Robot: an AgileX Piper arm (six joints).
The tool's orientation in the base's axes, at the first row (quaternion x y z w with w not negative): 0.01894 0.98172 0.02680 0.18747
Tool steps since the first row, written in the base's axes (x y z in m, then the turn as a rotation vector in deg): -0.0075 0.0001 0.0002 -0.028 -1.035 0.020; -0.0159 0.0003 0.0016 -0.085 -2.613 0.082; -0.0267 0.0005 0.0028 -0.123 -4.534 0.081; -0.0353 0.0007 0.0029 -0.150 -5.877 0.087; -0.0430 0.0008 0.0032 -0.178 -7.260 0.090; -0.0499 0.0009 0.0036 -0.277 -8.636 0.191; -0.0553 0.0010 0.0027 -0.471 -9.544 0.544; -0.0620 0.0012 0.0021 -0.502 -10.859 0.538; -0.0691 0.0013 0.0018 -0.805 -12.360 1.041; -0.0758 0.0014 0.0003 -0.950 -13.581 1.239; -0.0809 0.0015 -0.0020 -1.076 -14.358 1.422; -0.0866 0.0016 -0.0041 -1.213 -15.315 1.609
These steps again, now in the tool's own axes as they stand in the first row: 0.0069 -0.0001 -0.0029 -0.030 -1.032 -0.076; 0.0142 0.0000 -0.0073 -0.075 -2.605 -0.226; 0.0238 -0.0001 -0.0124 -0.130 -4.523 -0.327; 0.0318 -0.0001 -0.0157 -0.170 -5.863 -0.404; 0.0388 -0.0002 -0.0188 -0.211 -7.244 -0.480; 0.0451 -0.0002 -0.0217 -0.221 -8.614 -0.673; 0.0504 -0.0003 -0.0229 -0.213 -9.504 -1.113; 0.0569 -0.0004 -0.0248 -0.244 -10.817 -1.179; 0.0636 -0.0005 -0.0271 -0.218 -12.293 -1.826; 0.0704 -0.0006 -0.0282 -0.214 -13.504 -2.119; 0.0760 -0.0008 -0.0279 -0.201 -14.271 -2.371; 0.0820 -0.0010 -0.0281 -0.187 -15.219 -2.638
